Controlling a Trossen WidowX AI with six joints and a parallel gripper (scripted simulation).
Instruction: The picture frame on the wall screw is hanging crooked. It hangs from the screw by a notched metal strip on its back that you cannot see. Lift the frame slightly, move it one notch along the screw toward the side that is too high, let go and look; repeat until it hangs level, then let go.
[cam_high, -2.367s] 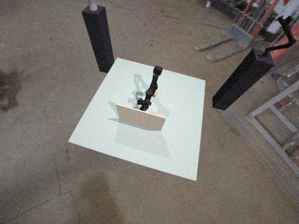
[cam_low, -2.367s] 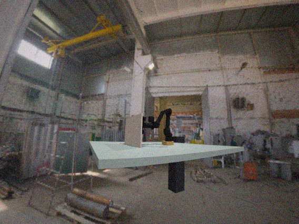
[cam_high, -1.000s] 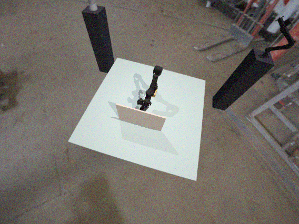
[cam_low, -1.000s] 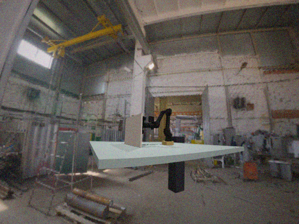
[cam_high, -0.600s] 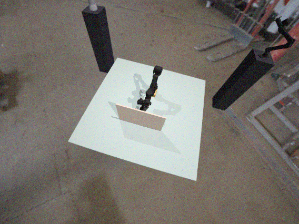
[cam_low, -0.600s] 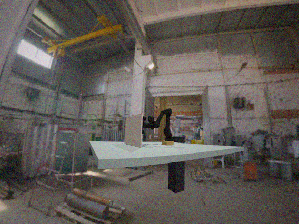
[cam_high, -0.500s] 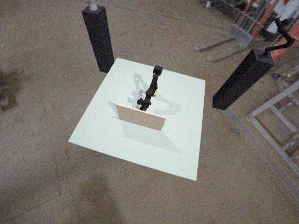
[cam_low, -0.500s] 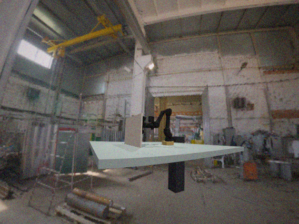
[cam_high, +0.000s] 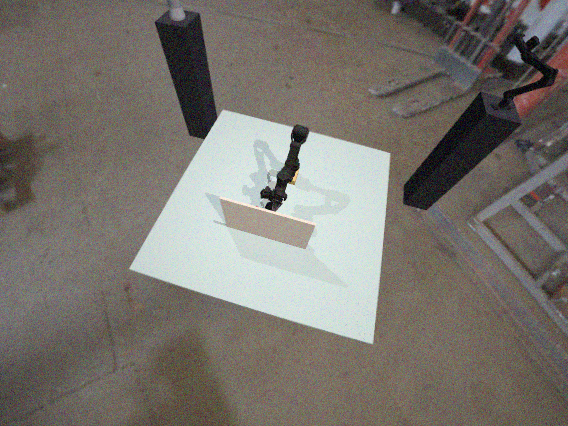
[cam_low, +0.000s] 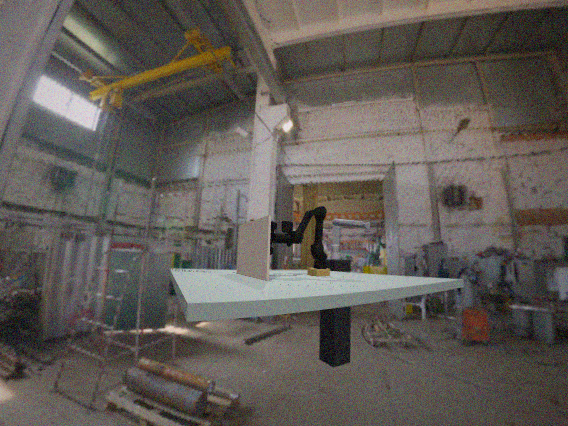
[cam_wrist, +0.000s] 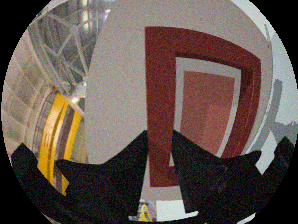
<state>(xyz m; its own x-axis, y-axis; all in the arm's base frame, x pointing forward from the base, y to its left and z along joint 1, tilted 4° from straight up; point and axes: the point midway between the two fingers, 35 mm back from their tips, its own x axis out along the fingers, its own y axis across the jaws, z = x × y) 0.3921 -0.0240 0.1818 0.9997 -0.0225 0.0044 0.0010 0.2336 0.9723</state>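
Right now my gripper tip is 50 mm above the picture frame, 20 mm to the left of it and 10 mm short of it. The rest, counted from my gripper tip: wall panel (60 mm below, 20 mm ahead, 10 mm to the right).
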